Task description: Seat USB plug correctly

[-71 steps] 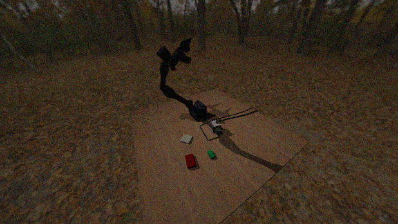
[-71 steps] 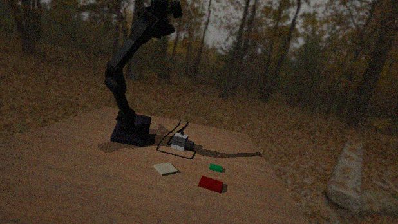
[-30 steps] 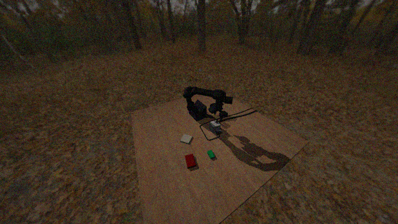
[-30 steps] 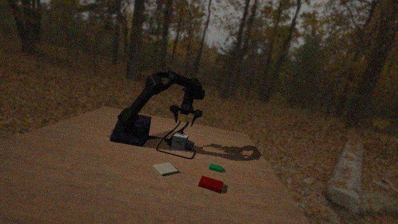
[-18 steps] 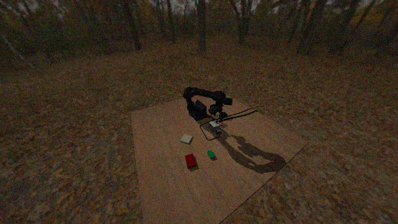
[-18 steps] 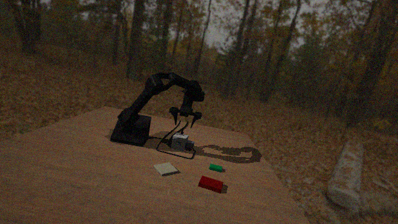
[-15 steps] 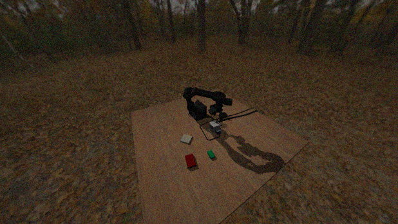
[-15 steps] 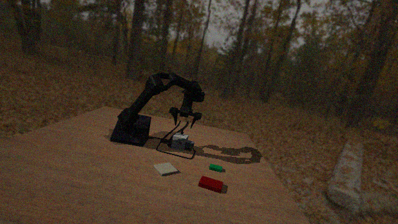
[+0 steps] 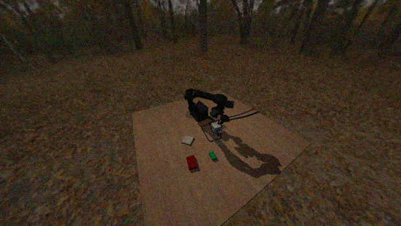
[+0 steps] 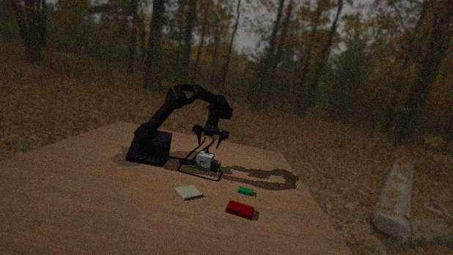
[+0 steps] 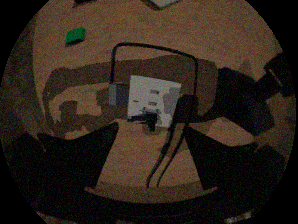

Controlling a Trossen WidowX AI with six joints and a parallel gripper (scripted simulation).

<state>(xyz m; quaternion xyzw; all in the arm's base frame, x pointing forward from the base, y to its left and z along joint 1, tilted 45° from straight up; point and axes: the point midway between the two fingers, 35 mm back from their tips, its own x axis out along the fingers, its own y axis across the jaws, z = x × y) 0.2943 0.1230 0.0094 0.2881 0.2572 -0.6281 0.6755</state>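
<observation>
Now: gripper tip 20 mm above the dark USB plug. Also, from my gripper tip: white flat block (10 mm behind, 310 mm to the right, 100 mm below); green block (220 mm ahead, 200 mm to the right, 100 mm below); red block (200 mm ahead, 360 mm to the right, 100 mm below).
</observation>
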